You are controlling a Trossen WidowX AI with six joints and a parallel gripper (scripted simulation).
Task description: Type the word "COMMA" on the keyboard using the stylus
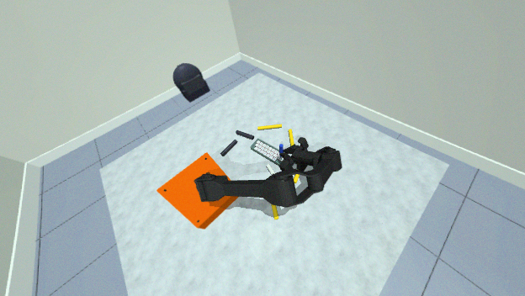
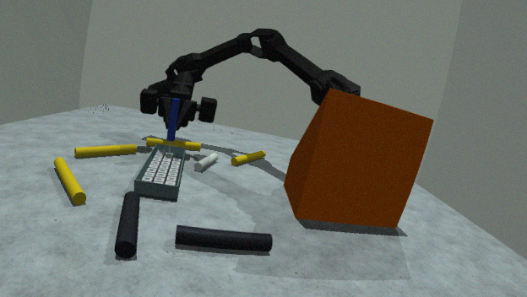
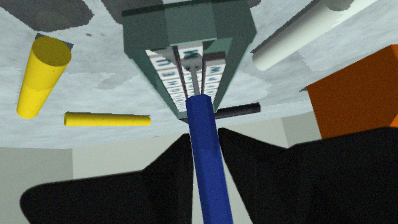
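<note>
Right now the white rod is 8 cm behind my gripper tip, 3 cm to the right of it and 7 cm below it. Round my gripper tip: blue stylus 1 cm below; then grey stylus tip 5 cm below.
</note>
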